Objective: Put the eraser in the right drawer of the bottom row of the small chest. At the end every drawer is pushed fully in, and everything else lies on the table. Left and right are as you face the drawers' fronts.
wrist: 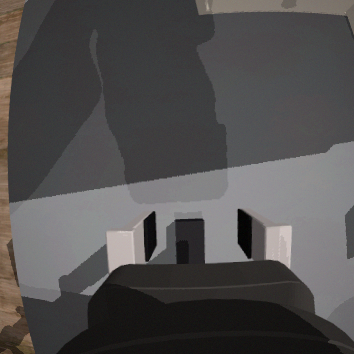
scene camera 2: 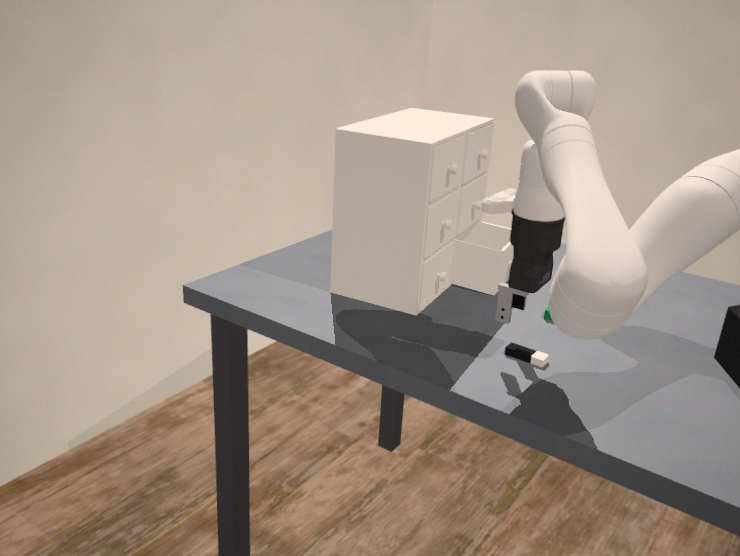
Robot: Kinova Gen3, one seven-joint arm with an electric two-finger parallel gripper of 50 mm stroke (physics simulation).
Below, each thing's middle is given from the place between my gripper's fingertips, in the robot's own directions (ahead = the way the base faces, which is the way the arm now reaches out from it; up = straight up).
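Labels:
My hand: 6 cm above the black piece (wrist: 189, 232), 1 cm to the right of it, 4 cm past it.

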